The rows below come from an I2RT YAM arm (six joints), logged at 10 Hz.
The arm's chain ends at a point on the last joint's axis. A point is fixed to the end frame.
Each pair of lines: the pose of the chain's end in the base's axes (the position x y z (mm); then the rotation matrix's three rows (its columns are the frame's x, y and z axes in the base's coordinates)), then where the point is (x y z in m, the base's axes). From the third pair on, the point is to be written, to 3 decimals.
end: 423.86, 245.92, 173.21; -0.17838, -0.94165, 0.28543; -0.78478, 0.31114, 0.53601; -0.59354, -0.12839, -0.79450
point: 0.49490 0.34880 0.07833
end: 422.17, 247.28, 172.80; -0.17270, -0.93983, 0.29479; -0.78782, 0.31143, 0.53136; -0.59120, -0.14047, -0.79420
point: 0.49437 0.34957 0.07816
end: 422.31, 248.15, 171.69; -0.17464, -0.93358, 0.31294; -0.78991, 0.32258, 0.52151; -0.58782, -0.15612, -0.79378
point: 0.497 0.349 0.077
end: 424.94, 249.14, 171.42; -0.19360, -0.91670, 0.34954; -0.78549, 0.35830, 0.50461; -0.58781, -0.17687, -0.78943
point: 0.506 0.346 0.078
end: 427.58, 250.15, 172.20; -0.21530, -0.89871, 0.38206; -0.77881, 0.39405, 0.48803; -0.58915, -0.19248, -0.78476
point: 0.514 0.344 0.080
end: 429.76, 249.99, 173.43; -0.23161, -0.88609, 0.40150; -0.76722, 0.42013, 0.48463; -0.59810, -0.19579, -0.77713
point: 0.519 0.342 0.083
